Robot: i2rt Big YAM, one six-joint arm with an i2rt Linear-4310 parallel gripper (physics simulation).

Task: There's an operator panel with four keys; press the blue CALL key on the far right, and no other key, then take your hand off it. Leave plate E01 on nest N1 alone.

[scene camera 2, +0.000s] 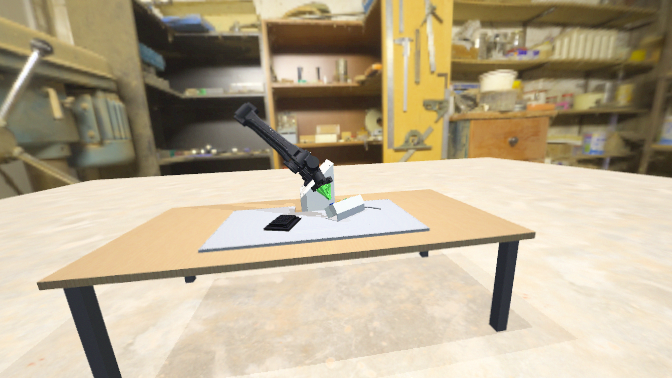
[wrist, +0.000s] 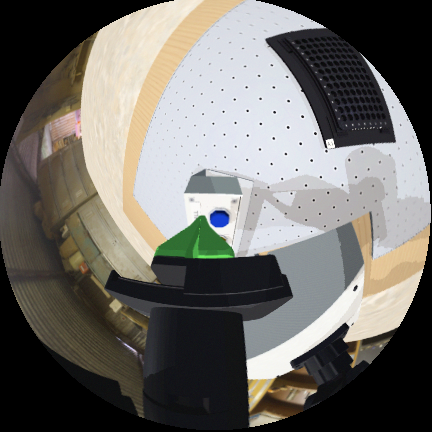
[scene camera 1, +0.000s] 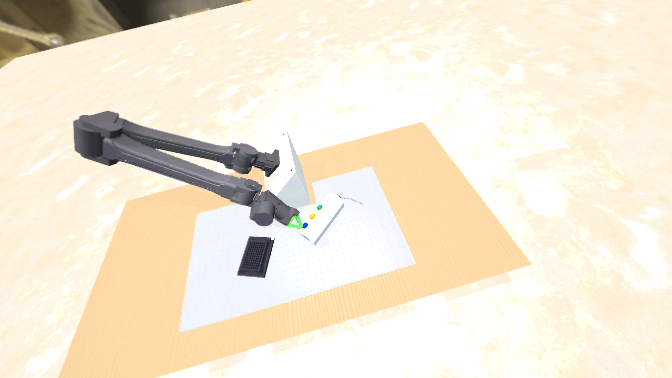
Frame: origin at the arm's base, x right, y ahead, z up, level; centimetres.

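Seen in the pictures: gripper, fingertip midpoint: [scene camera 2: 330,199] [wrist: 202,219] [scene camera 1: 301,227]; arm's base at its link origin: [wrist: 319,347] [scene camera 1: 273,163].
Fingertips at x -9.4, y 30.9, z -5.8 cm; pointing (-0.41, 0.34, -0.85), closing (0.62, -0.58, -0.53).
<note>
Offsets run from my fingertips to a thing's middle. "*": to the spot under its first point. Level surfaces: height alone.
The operator panel @(dx -7.7, dy -5.3, dz -5.2 cm) [scene camera 1: 325,223] [scene camera 2: 351,209] is a sloped white box. Its blue key @(dx -0.8, dy -1.6, dz -3.0 cm) [scene camera 1: 305,225] [wrist: 219,218] is at the end nearest my gripper, followed by a yellow key @(dx -4.3, dy -5.1, dz -3.0 cm) [scene camera 1: 312,216] and a green key @(dx -7.9, dy -8.6, dz -3.0 cm) [scene camera 1: 319,207]. I cannot make out the fourth key. My gripper [scene camera 1: 301,227] [scene camera 2: 328,198] [wrist: 202,219] is shut and empty, its green fingertips together. In the wrist view the tip appears just left of the blue key, over the panel's face; whether it touches is unclear. The black plate @(dx +22.5, dy +5.0, dz -7.5 cm) [scene camera 1: 256,255] [scene camera 2: 284,220] [wrist: 350,75] sits on its black nest @(* dx +16.7, dy +4.4, dz -8.2 cm) [wrist: 312,97], apart from my gripper.
A white wedge-shaped stand [scene camera 1: 296,189] [scene camera 2: 318,201] [wrist: 310,285] is close behind my gripper and the panel. A thin cable [scene camera 1: 352,201] [scene camera 2: 373,207] leaves the panel's far end. The perforated board @(dz -9.3 cm) [scene camera 1: 220,300] [scene camera 2: 240,240] lies on the wooden table @(dz -10.7 cm) [scene camera 1: 460,225] [scene camera 2: 125,250].
</note>
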